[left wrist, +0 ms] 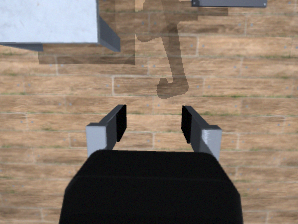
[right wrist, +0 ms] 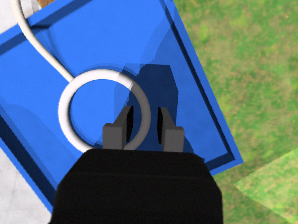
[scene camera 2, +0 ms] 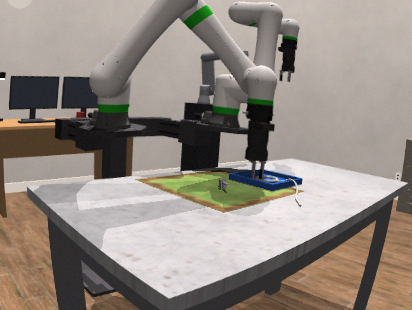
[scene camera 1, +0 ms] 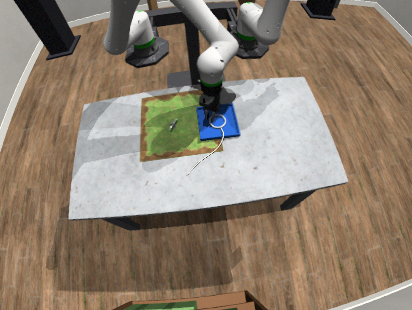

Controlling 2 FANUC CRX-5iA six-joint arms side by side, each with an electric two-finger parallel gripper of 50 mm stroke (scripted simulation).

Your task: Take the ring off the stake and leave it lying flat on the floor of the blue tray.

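Note:
The views include a blue tray, a grey ring, my left gripper and my right gripper. In the right wrist view, my right gripper is visible too.

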